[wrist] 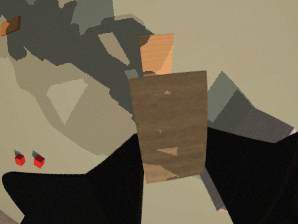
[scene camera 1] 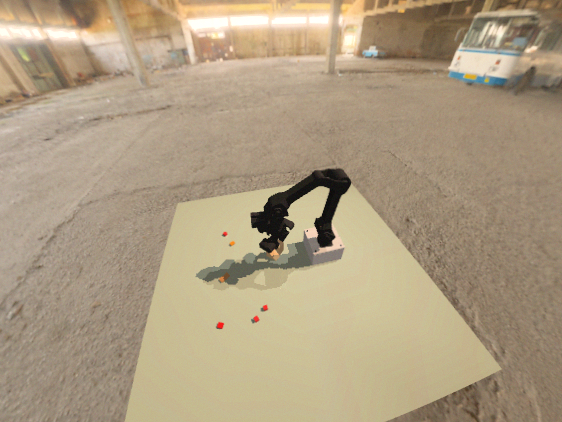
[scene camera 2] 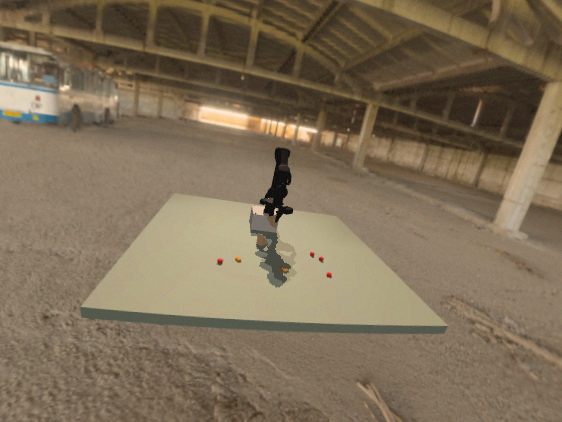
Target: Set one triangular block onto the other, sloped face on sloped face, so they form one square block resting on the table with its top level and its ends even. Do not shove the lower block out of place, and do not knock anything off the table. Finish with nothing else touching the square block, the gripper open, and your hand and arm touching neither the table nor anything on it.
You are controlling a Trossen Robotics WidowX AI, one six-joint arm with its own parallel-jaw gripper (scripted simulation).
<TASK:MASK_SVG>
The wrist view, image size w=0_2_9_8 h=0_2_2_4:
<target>my gripper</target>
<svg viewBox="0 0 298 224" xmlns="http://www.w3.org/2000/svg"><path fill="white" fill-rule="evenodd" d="M138 133L130 136L112 155L106 157L102 163L98 164L94 169L90 169L85 175L81 175L81 173L80 175L73 175L73 173L72 175L67 175L67 173L65 175L60 175L60 173L59 175L55 175L55 173L49 175L49 173L16 171L4 173L3 179L1 179L3 186L7 190L9 197L15 202L17 208L24 214L21 224L141 224L145 169L144 163L142 163ZM208 127L205 153L206 171L209 172L210 179L213 180L214 186L216 186L218 193L220 193L226 210L229 210L227 213L230 214L233 224L298 224L298 132L291 133L290 136L274 144L269 143L269 141L249 139L246 136L237 136L235 133L233 135L233 133L221 131L221 129L217 131L217 129Z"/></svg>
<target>tan wooden triangular block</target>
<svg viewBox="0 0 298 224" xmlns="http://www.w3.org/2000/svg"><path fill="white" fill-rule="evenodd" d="M206 71L130 77L130 92L132 92L134 116L136 116L138 140L140 140L146 183L181 179L181 177L197 176L204 173L206 139L208 139L208 76L206 76Z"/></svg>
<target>tan wooden triangular block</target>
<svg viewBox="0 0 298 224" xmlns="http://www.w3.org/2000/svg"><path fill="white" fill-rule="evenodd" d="M174 34L138 36L144 76L169 75L169 73L172 73L170 64L172 64Z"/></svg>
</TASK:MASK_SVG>
